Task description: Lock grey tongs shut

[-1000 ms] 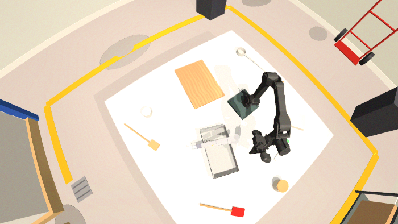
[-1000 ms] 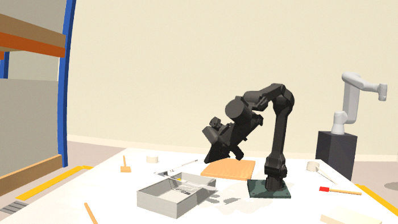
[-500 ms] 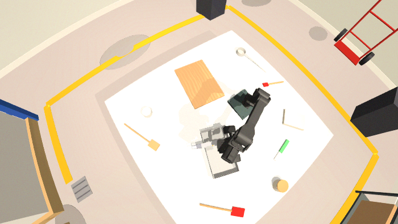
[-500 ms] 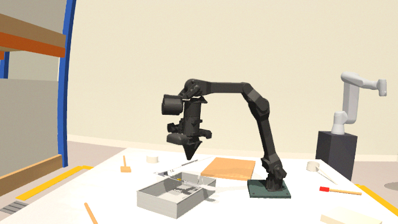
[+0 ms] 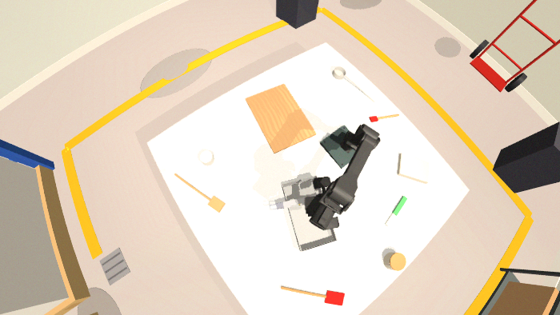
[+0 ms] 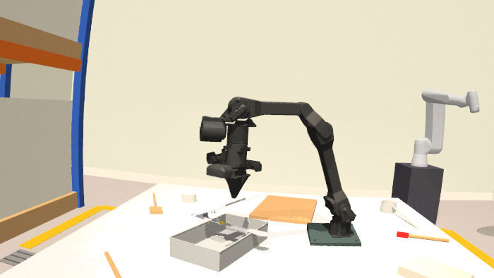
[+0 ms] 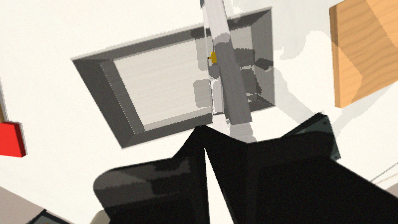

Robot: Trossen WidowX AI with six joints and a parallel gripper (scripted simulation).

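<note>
Right now my gripper tip is 100 mm above the yellow mark, 70 mm to the left of it and 30 mm short of it. The rest, counted from my gripper tip: cork-topped cylinder (430 mm to the left, 130 mm below, 100 mm behind); then red-headed spatula (290 mm to the left, 240 mm ahead, 150 mm below); then grey roasting tin (130 mm below, 30 mm ahead, 10 mm to the right).
</note>
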